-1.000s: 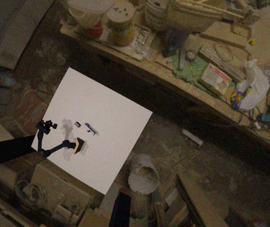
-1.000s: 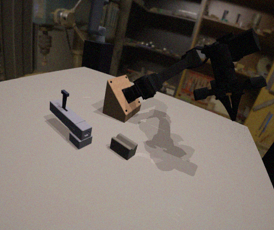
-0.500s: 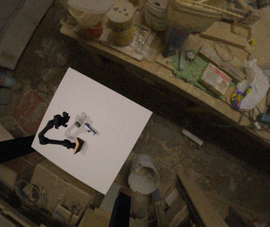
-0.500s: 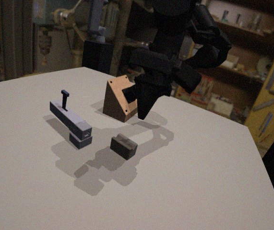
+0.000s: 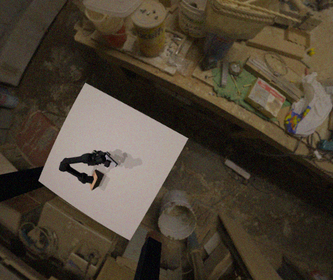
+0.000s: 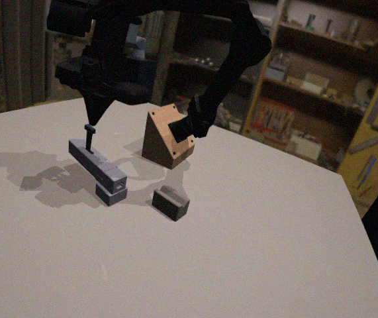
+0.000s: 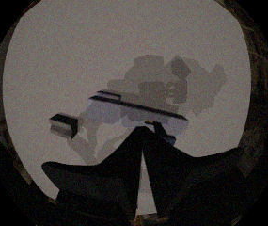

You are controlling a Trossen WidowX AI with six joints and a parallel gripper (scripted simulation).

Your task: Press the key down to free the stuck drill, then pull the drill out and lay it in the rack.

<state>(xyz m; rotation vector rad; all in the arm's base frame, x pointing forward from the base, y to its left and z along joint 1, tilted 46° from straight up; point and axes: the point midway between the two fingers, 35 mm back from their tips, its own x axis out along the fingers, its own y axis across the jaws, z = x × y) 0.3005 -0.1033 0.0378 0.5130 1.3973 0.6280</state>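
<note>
Right now the dark key is 50 mm below my gripper tip, 40 mm to the right of it and 20 mm behind it. Round my gripper tip: grey housing: 110 mm below, 20 mm behind, 10 mm to the right; drill: 100 mm below, 20 mm behind, 10 mm to the left.
</note>
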